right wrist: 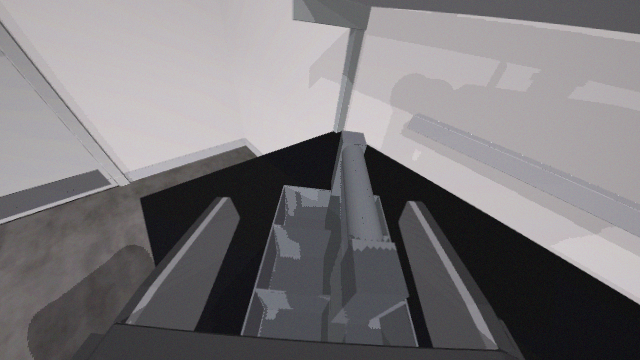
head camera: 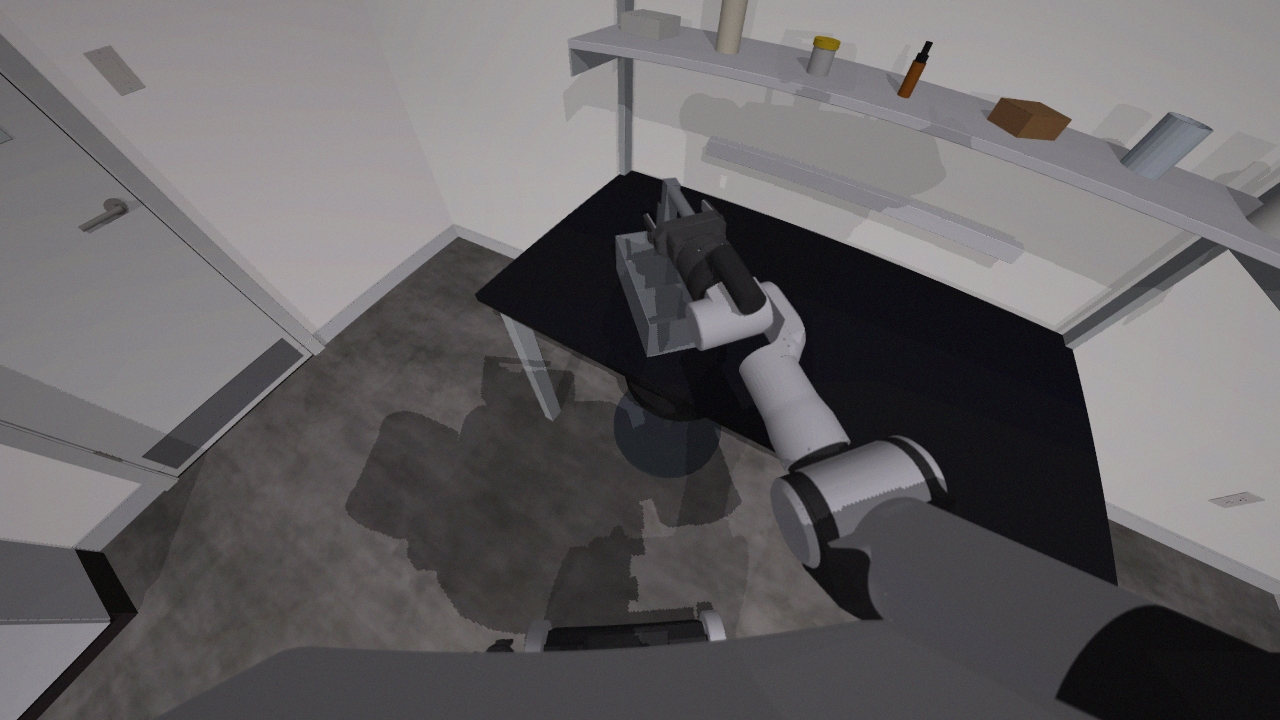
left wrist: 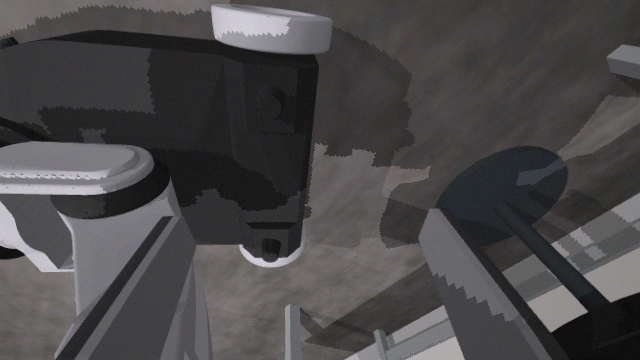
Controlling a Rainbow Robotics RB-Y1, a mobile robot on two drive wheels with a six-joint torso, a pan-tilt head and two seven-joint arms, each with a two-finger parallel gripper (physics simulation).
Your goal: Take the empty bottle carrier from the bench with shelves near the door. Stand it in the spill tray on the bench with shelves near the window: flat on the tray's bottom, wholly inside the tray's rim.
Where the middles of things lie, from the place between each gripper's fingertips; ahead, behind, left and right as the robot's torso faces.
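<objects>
As I consider the grey bottle carrier (head camera: 657, 296), my left gripper is 76 cm short of it, 38 cm to the left of it and 37 cm below it.
My right hand, for its part, is 6 cm short of the grey bottle carrier, 3 cm to the left of it and 16 cm above it. Going by its middle, the carrier is nearer to my right hand than to my left gripper.
</objects>
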